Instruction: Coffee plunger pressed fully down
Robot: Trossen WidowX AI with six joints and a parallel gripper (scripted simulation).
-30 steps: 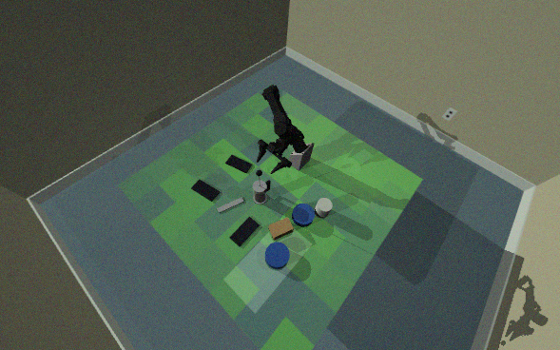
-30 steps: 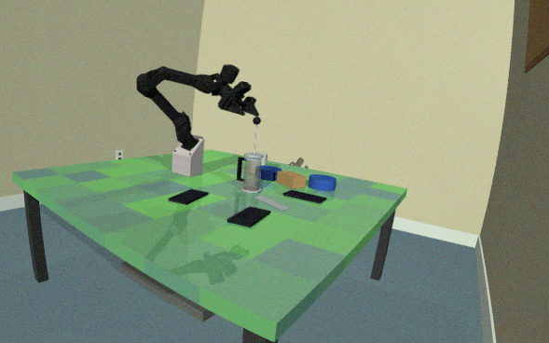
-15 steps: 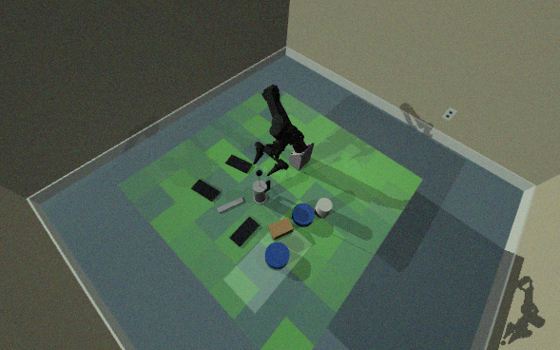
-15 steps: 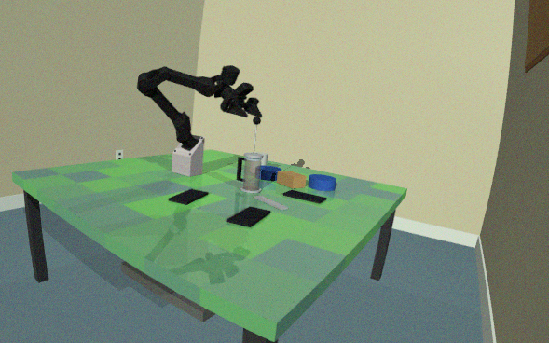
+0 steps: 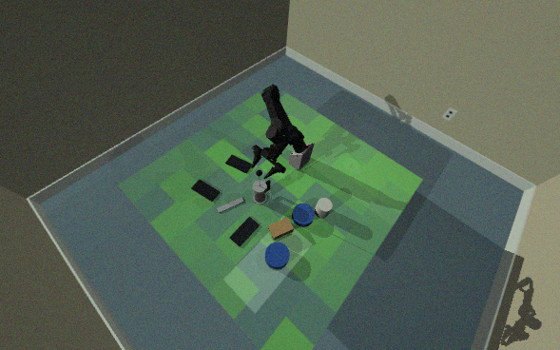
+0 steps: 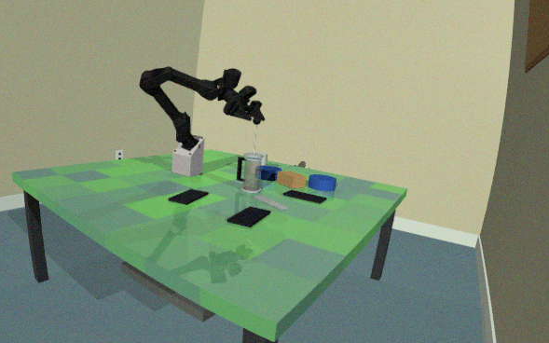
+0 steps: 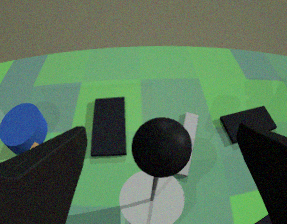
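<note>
Right now the coffee press is 14 cm below my gripper tip and 2 cm behind it. The rest, counted from my gripper tip: grey bar: 27 cm below, 15 cm ahead, 7 cm to the right; tan block: 25 cm below, 22 cm to the left, 3 cm ahead.
</note>
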